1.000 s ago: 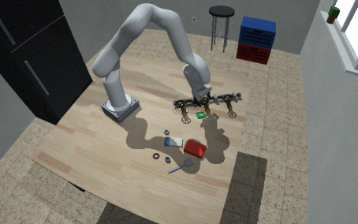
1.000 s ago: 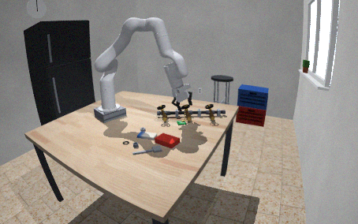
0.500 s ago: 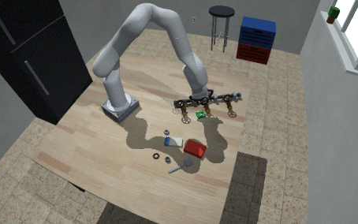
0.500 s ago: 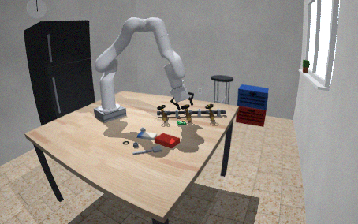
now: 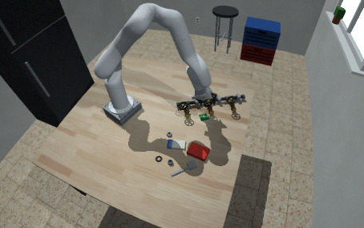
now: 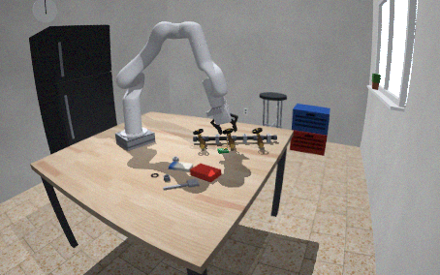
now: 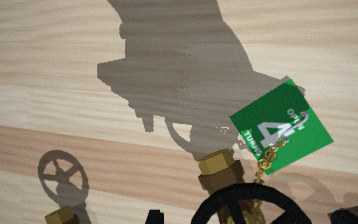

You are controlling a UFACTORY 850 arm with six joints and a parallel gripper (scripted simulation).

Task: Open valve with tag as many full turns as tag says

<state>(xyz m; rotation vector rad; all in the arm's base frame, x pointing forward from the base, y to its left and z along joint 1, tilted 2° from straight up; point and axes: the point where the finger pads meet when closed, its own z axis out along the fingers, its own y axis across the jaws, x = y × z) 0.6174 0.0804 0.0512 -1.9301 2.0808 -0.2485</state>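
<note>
Right now the green tag is 100 mm below my hand, 50 mm to the right of it and 20 mm behind it. The rest, counted from my hand: grey scraper: 440 mm to the right, 100 mm below, 60 mm behind; red box: 330 mm to the right, 90 mm below, 10 mm behind; white block: 300 mm to the right, 150 mm behind, 100 mm below.
</note>
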